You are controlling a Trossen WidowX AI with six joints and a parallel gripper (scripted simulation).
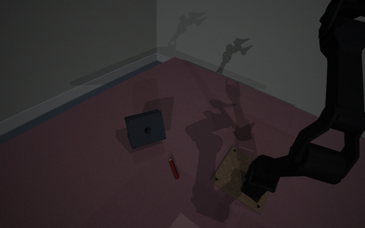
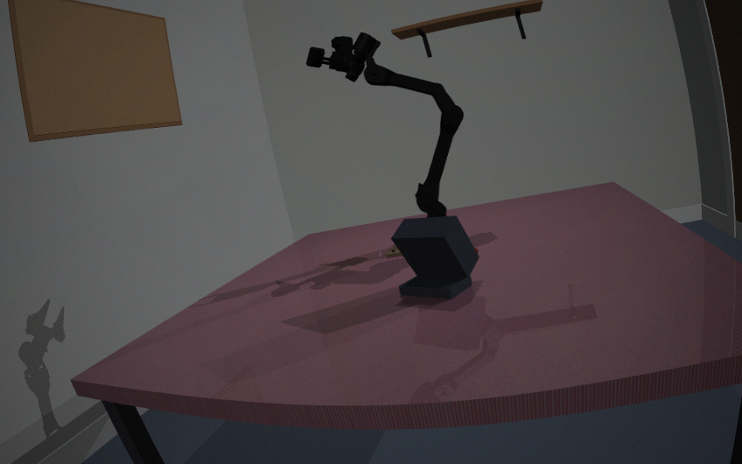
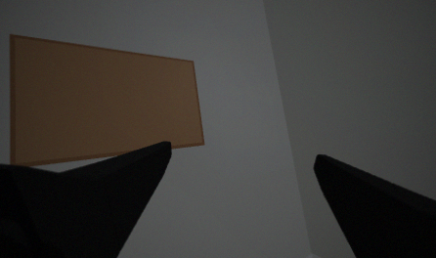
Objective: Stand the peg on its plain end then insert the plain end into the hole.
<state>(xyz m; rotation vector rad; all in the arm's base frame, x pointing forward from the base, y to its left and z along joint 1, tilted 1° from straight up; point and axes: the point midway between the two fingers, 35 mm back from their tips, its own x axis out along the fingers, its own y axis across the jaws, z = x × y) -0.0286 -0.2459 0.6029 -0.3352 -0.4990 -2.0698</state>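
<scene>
Now: the peg 32 cm ahead of my gripper tip, 38 cm to the left of it and 62 cm below it. Round my gripper tip: sloped panel (47 cm ahead, 37 cm to the left, 55 cm below); then flat foot (49 cm ahead, 36 cm to the left, 62 cm below).
</scene>
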